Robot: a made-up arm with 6 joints.
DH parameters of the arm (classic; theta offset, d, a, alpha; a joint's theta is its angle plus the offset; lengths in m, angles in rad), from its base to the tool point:
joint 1: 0 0.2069 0 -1.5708
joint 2: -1.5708 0 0.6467 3.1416
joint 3: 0 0 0 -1.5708
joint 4: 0 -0.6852 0 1.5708
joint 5: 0 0.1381 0 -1.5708
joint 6: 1.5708 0 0 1.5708
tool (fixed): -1.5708 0 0 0
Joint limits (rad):
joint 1: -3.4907..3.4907
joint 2: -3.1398..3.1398
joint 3: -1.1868..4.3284
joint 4: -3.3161..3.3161
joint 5: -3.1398..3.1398
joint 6: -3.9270..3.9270
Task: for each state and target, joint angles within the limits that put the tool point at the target. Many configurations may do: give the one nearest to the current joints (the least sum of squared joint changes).
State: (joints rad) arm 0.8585 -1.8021 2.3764 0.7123 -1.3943 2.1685
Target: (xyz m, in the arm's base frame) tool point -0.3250 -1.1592 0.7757
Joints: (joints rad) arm 1.2026 -1.0031 1.6988 0.5998 -1.3943 2.1685
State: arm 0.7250 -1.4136 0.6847 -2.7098 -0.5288 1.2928
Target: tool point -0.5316 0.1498 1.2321
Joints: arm -0.0403 -1.0204 0.6046 -2.7616 -0.5288 1.2928
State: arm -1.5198 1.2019 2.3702 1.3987 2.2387 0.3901
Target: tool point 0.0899 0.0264 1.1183
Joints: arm -1.8748 0.8043 3.0517 2.1699 2.2387 0.3901
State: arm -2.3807 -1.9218 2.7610 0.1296 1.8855 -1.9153
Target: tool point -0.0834 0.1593 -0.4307
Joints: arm -1.9401 -1.8420 3.6567 0.2029 1.8855 -1.9153
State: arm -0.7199 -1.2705 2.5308 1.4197 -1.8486 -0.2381
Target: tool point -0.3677 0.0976 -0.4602
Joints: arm -0.3456 -1.6049 3.3070 1.3315 -1.8486 -0.2381
